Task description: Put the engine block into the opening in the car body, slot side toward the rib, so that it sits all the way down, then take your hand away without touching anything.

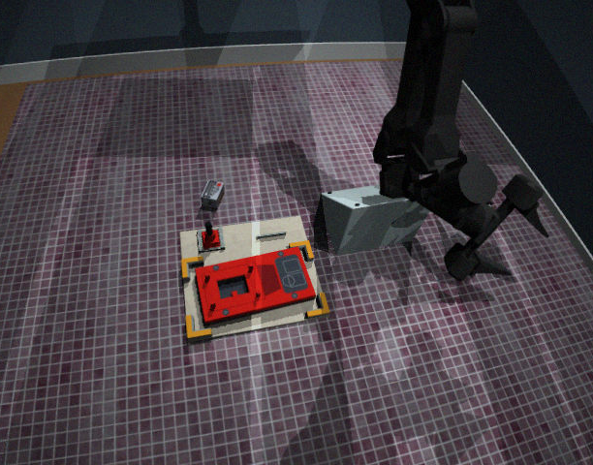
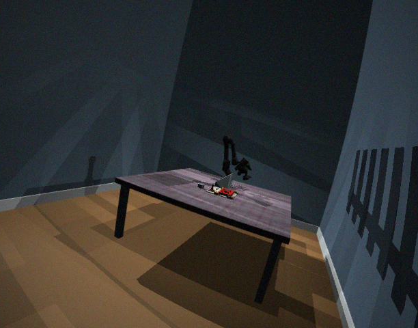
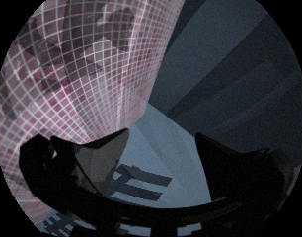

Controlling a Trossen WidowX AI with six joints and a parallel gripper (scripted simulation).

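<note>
My gripper tip is 50 cm short of the grey engine block, 32 cm to the left of it and 16 cm above it.
</note>
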